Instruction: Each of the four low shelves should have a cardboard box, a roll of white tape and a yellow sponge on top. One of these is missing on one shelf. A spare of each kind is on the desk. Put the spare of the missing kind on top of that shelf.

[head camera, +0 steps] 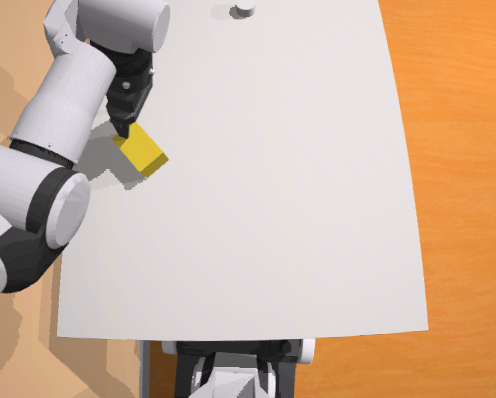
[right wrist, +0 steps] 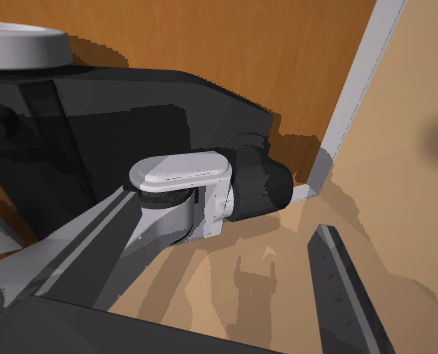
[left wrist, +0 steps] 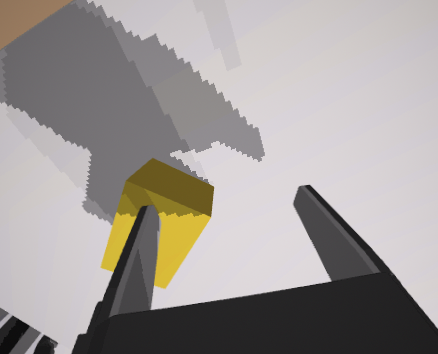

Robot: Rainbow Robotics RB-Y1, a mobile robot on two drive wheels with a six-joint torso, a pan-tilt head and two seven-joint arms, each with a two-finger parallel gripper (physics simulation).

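Frame: origin at the robot's base, x right, y down, z ahead, level; centimetres.
Seen in the pictures: left gripper, fingertip midpoint: (head camera: 133, 114) (left wrist: 228, 204); right gripper, fingertip midpoint: (right wrist: 223, 218).
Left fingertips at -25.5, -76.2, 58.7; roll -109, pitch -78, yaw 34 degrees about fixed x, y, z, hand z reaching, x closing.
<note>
A point is followed by its place in that frame, as x, y, z.
A yellow sponge (head camera: 141, 149) {-22.3, -76.6, 50.8} (left wrist: 185, 235) {-23.7, -76.6, 54.9} lies on the white desk (head camera: 280, 225) {7.2, -72.1, 38.0} (left wrist: 360, 100) {-29.3, -72.1, 70.1}, in the left part of the head camera view. My left gripper (head camera: 125, 136) (left wrist: 228, 204) {-25.5, -76.2, 58.7} is open. In the left wrist view one finger overlaps the sponge and the other stands well off to its right; nothing is between them. The left finger hides part of the sponge. A white roll (head camera: 245, 8) {-4.0, -74.5, 91.0}, likely the tape, stands at the top edge of the head camera view with its shadow beside it. My right gripper (right wrist: 223, 218) {24.0, -55.2, -23.6} is open. The cardboard box and the low shelves do not show.
The left arm (head camera: 65, 105) {-19.5, -104.1, 44.9} reaches over the desk's left edge. The robot's base (head camera: 235, 350) {-0.7, -19.1, -3.9} shows below the near desk edge. In the right wrist view, black and white robot body parts (right wrist: 182, 170) {9.9, -30.5, -26.8}, an orange wooden floor (right wrist: 240, 45) {29.1, -0.1, -50.5} and a pale wall strip (right wrist: 361, 80) {22.6, -6.4, -98.0} show.
</note>
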